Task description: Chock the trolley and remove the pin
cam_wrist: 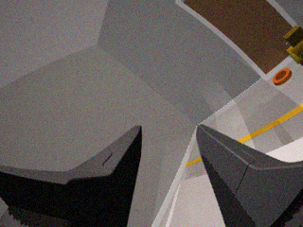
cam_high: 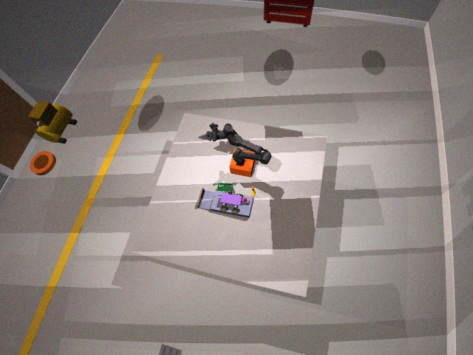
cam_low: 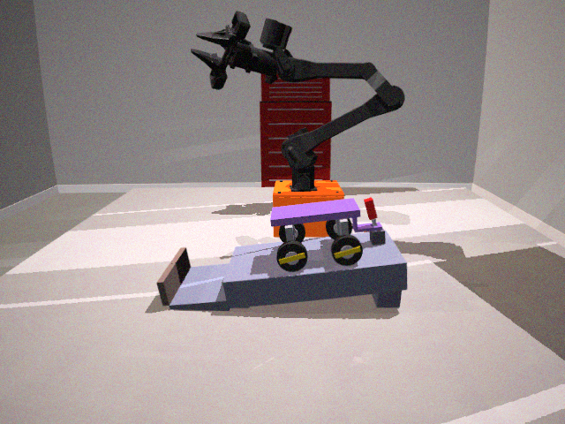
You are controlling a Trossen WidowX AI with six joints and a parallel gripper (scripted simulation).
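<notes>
Right now my gripper tip is 18 cm short of the yellow chock, 38 cm to the right of it and 45 cm above it. Also, from my gripper tip: purple trolley (30 cm ahead, 24 cm to the left, 35 cm below); green tray (16 cm ahead, 15 cm to the left, 47 cm below); brown stop board (27 cm ahead, 2 cm to the right, 44 cm below).
</notes>
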